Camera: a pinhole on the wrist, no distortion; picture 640 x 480 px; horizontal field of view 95.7 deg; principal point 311.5 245.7 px. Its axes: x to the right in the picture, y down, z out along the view. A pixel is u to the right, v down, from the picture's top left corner.
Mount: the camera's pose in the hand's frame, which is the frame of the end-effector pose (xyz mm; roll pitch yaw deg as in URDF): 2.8 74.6 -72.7 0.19 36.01 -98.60
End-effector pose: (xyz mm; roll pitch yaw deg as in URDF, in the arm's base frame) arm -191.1 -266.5 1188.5 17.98 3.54 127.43
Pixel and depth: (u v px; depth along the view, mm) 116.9 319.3 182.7
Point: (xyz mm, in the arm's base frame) -234.4 -228.4 1343.9
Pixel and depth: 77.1 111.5 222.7
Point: -167.7 -353.1 1429.2
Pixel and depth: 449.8 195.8 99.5
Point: -163.5 -283.7 1165.4
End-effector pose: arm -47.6 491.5 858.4 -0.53 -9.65 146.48
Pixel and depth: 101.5 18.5 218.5
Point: 60.9 297.1 1023.4
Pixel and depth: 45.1 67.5 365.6
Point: 91.9 196.2 1235.5
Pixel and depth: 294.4 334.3 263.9
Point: -33.6 574.7 1017.3
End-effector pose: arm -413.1 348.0 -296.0 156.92 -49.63 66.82
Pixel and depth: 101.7 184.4 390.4
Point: -110.2 445.6 -579.0
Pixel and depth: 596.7 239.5 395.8
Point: -763.2 600.6 -492.8
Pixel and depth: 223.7 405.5 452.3
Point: -202.2 739.3 -377.4
